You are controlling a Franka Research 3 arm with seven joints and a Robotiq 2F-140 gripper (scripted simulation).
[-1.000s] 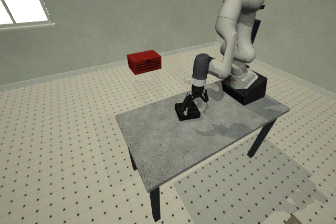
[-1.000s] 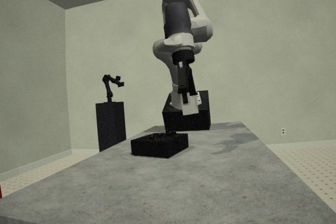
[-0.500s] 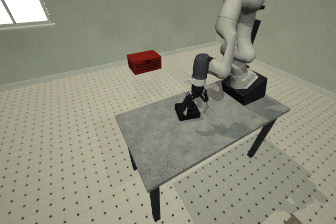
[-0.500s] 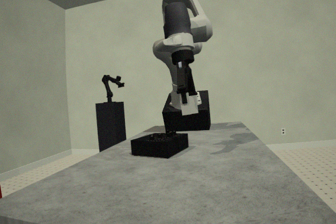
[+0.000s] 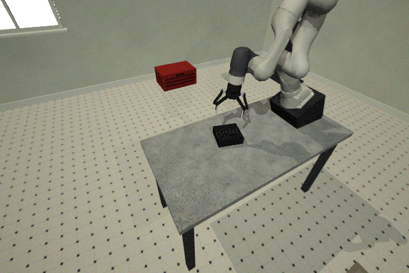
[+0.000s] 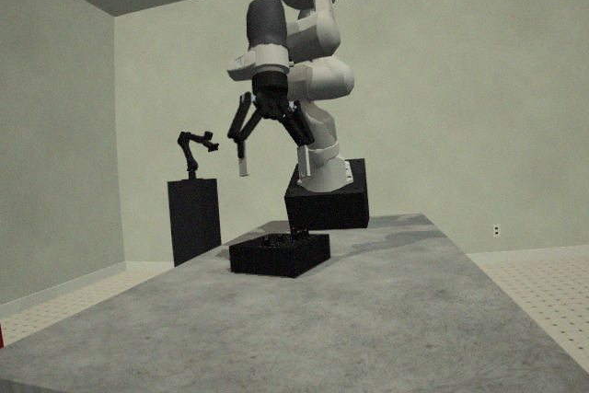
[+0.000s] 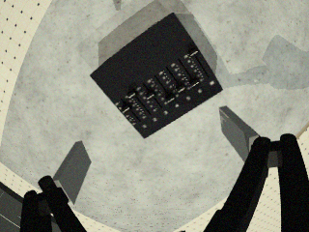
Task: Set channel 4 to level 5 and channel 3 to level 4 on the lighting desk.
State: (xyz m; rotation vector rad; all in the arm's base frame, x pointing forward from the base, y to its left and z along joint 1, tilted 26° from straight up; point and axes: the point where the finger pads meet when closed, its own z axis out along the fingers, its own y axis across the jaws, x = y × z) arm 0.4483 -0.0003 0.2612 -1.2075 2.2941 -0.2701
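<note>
My gripper is now 13 cm above the fader and 1 cm short of it. Also, from my hand: fader cap 13 cm below, 3 cm to the left, 1 cm behind.
</note>
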